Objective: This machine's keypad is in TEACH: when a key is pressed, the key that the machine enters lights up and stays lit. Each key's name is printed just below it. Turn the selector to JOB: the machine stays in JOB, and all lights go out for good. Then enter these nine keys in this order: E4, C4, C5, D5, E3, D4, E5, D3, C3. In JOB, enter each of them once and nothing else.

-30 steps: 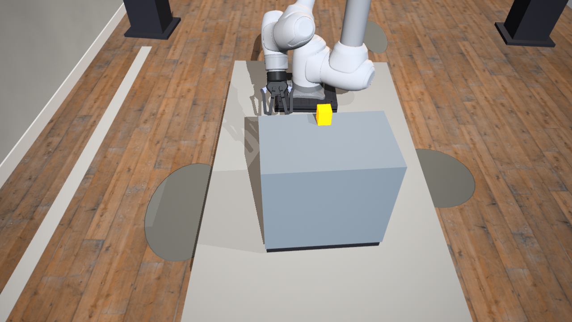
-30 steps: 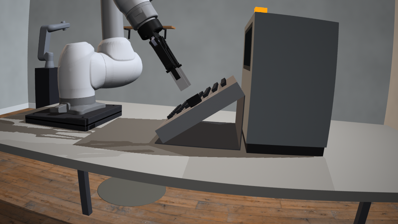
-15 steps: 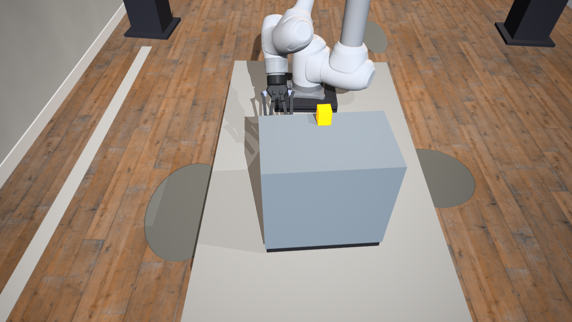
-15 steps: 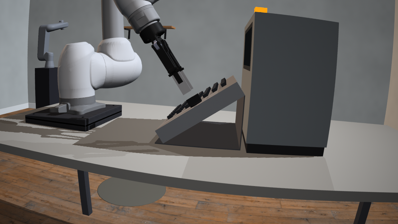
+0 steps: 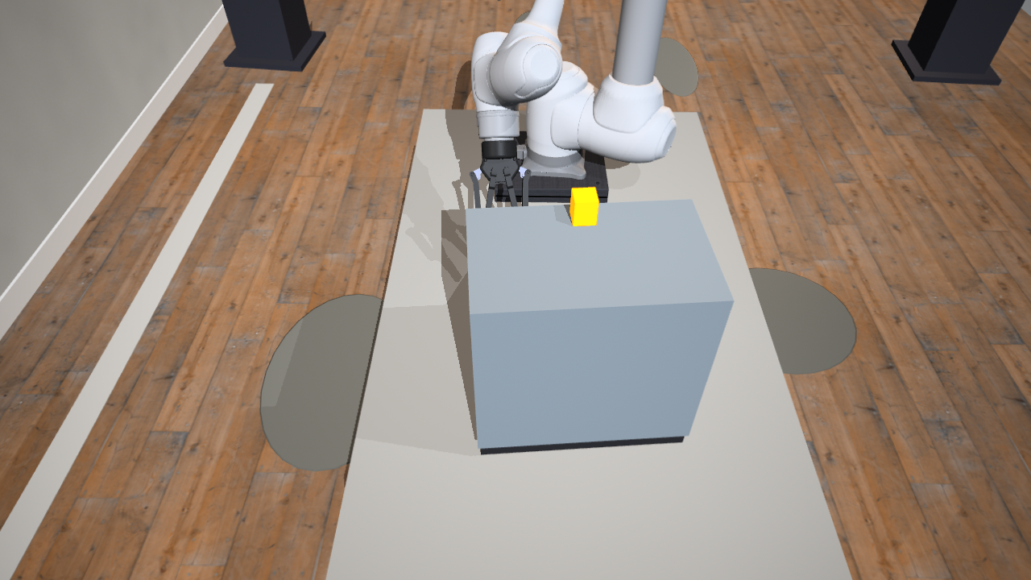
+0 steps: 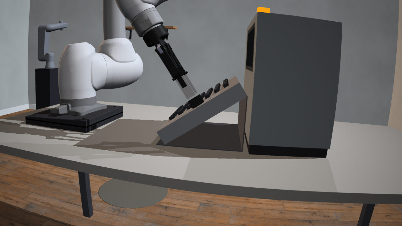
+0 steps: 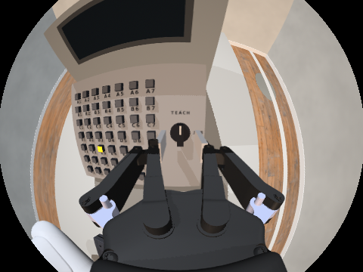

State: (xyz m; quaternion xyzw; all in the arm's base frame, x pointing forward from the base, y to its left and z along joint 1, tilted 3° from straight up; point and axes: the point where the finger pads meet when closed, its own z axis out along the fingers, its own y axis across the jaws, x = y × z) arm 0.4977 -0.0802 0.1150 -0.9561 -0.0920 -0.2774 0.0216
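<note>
Right now the black selector knob is 4 cm below my hand, 3 cm ahead of it and 1 cm to the left of it. Also, from my hand: key (19 cm to the left, 7 cm below, 3 cm behind); then sloped keypad panel (12 cm to the left, 9 cm below, 3 cm ahead).
</note>
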